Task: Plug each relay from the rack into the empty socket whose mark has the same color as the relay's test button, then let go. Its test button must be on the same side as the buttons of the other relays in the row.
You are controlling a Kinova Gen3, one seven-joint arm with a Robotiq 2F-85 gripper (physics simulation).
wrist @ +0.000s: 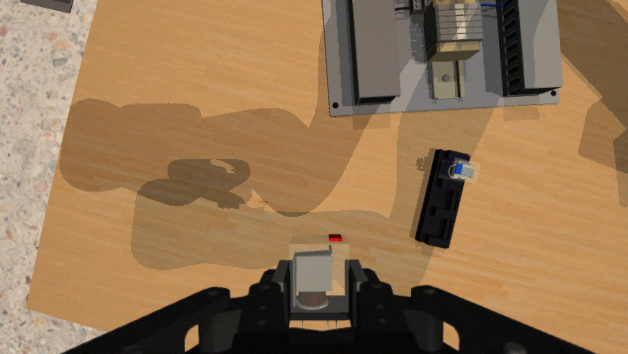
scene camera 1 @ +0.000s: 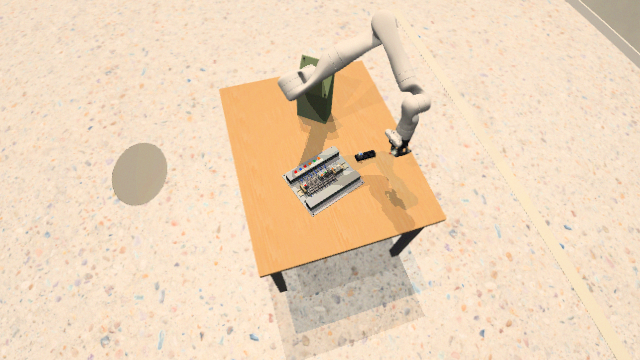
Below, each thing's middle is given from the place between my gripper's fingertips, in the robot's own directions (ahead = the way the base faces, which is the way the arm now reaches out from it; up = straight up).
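Scene:
Black rack (wrist: 442, 198): 150 mm behind my hand, 180 mm below it. Grey panel (scene camera 1: 295, 186): from my hand, 190 mm behind, 260 mm to the right, 190 mm below.

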